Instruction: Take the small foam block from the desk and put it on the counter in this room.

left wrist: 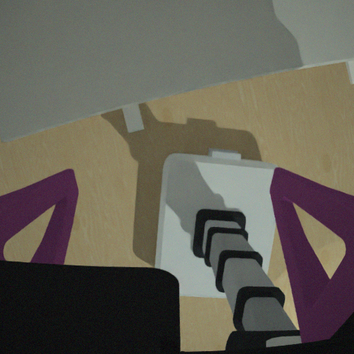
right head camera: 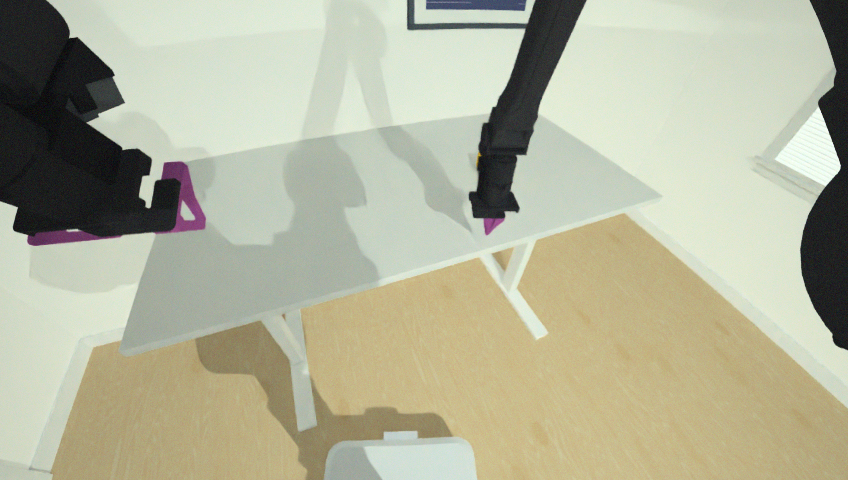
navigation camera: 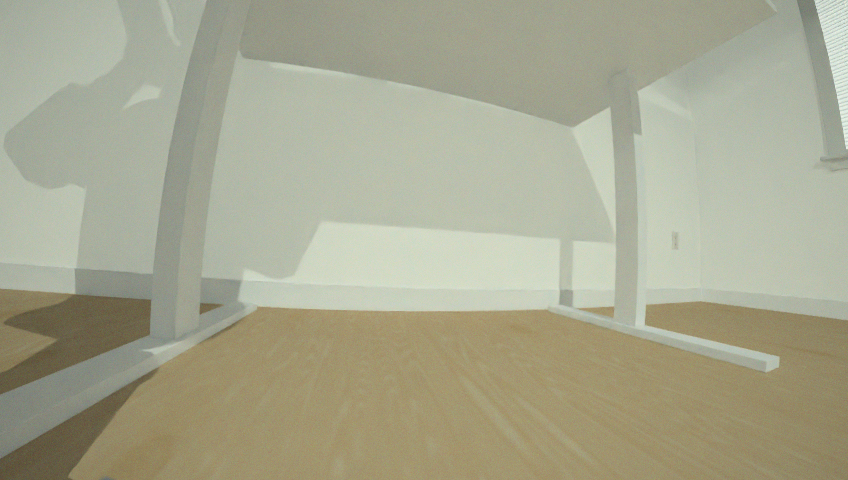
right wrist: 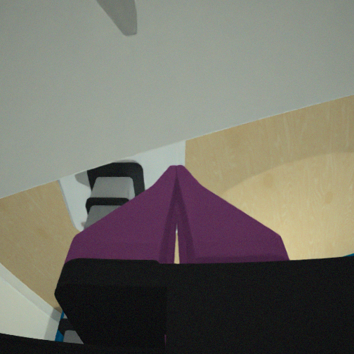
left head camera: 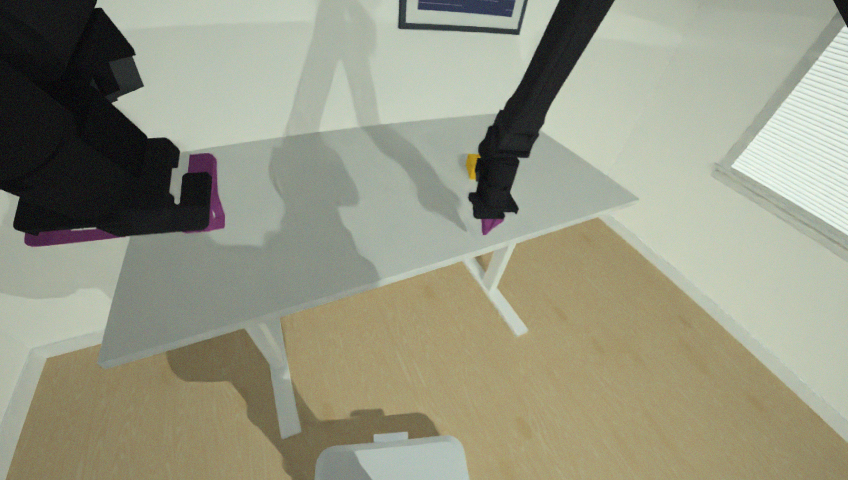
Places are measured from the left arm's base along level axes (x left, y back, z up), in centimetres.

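Pixels of known places: left gripper, between the fingertips: (right head camera: 162,227) (left head camera: 174,226); right gripper, between the fingertips: (right head camera: 486,233) (left head camera: 483,233).
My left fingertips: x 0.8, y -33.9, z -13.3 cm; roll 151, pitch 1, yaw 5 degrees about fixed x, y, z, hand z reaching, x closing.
Observation:
Behind a point stands the place of what it marks.
The small yellow foam block (left head camera: 471,166) (right head camera: 479,159) is on the grey desk (left head camera: 309,255) {x -3.6, y -59.3, z -46.0 cm} (right head camera: 321,255) {x -5.5, y -59.1, z -46.0 cm} (left wrist: 125,60) (right wrist: 225,65), partly hidden behind my right arm in both head views. My right gripper (left head camera: 487,228) {x -45.5, y -61.2, z -41.4 cm} (right head camera: 489,228) {x -45.5, y -61.2, z -41.4 cm} (right wrist: 176,176) is shut with nothing between its fingers. Its tips are nearer the desk's front edge than the block, apart from it. My left gripper (left wrist: 173,179) is open and empty, at the left of the head views. The block does not show in the wrist views. The counter does not show in these views.
The robot's white base (left head camera: 398,457) {x -24.8, y -26.4, z -115.0 cm} (right head camera: 404,460) {x -23.9, y -25.1, z -115.0 cm} (left wrist: 225,180) is in front of the desk. White desk legs (navigation camera: 187,178) {x 27.1, y -71.4, z -107.2 cm} (navigation camera: 627,208) {x -85.1, y -113.4, z -99.7 cm} stand on the wooden floor. A wall stands behind the desk, and a window (left head camera: 797,154) {x -234.0, y -111.7, z -34.6 cm} (right head camera: 806,148) {x -229.9, y -124.3, z -44.2 cm} is at the right.

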